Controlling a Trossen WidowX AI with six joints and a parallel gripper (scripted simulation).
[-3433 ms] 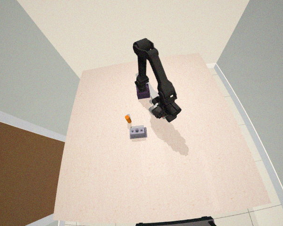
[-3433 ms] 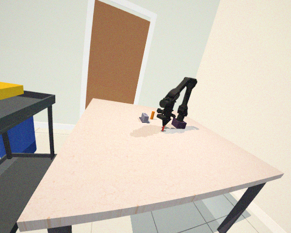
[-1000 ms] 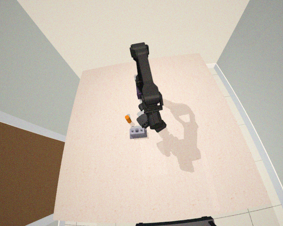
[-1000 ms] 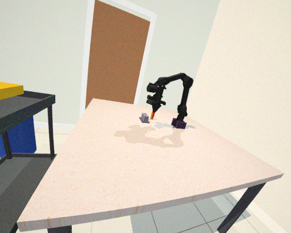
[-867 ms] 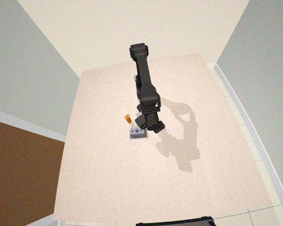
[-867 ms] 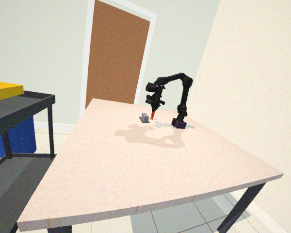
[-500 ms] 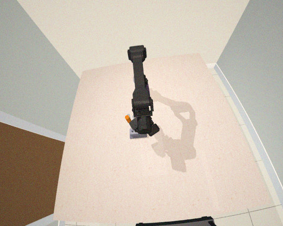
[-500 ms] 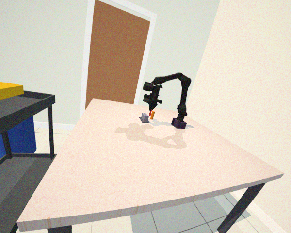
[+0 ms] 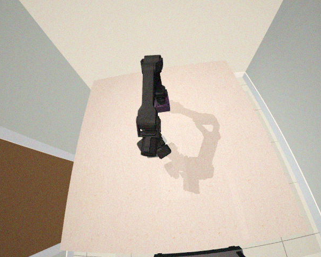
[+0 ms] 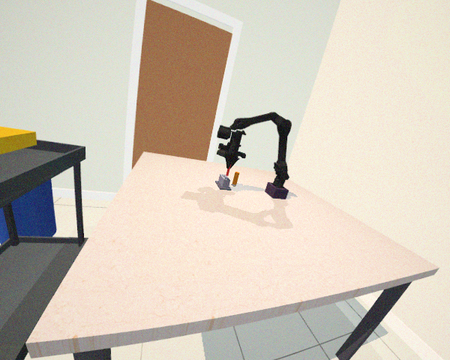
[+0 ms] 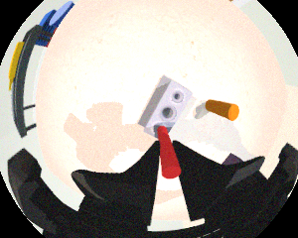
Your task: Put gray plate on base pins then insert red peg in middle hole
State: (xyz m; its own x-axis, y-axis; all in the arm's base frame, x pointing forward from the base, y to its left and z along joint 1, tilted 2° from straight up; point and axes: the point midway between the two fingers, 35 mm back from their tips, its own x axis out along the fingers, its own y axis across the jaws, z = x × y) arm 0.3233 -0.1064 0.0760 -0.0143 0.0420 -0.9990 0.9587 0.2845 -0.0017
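Right now the gray plate is 7 cm below my gripper tip and 2 cm to the right of it. The rest, counted from my gripper tip: red peg (right at my gripper tip); then orange cylinder (11 cm behind, 8 cm below, 6 cm to the right); then gray base (11 cm below, 2 cm to the right).
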